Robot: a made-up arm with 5 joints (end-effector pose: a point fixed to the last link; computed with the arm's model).
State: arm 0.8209 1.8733 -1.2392 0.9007 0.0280
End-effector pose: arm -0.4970 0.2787 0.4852 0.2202 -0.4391 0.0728 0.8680
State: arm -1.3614 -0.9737 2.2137 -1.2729 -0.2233
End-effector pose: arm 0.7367 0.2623 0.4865 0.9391 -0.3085 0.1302 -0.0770
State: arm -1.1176 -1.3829 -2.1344 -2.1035 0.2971
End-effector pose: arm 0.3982 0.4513 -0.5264 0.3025 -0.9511 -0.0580 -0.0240
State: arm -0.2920 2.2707 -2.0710 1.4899 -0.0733
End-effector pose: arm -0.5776 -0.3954 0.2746 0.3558 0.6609 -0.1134 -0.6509
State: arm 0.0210 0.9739 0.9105 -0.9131 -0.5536
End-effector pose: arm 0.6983 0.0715 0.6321 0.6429 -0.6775 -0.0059 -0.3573
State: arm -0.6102 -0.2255 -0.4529 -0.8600 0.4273
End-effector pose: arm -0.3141 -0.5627 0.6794 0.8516 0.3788 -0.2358 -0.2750
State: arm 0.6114 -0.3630 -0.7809 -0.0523 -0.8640
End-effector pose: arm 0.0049 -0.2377 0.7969 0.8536 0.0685 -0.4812 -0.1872
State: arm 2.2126 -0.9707 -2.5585 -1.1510 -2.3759
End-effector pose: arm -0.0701 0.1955 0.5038 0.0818 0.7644 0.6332 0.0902
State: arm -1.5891 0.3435 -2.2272 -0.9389 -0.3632
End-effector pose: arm 0.0823 -0.4007 -0.5145 0.4252 -0.3066 0.8396 -0.1423
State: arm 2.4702 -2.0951 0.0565 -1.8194 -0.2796
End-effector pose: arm -0.4859 -0.2374 0.6799 0.4661 0.2707 -0.6067 0.5843
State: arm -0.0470 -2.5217 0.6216 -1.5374 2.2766
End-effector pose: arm 0.2415 0.4716 -0.1942 0.4451 -0.2266 -0.6763 -0.5415
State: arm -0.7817 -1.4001 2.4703 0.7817 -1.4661
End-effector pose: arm 0.3865 0.4787 0.3986 0.5297 0.6649 0.2526 0.4621
